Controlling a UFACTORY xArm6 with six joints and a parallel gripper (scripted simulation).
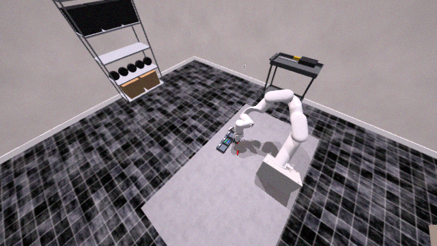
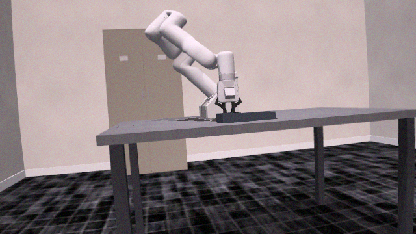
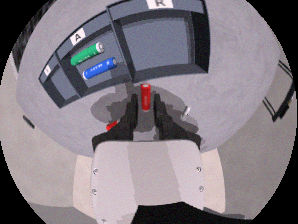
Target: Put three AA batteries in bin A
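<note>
Right now the red battery is 3 cm below my hand. Also, from my hand: yellow-tipped thing (6 cm behind, 4 cm to the right, 3 cm below); blue AA battery (6 cm to the left, 6 cm ahead, 2 cm below); white piece (8 cm to the right, 5 cm behind, 3 cm below).
</note>
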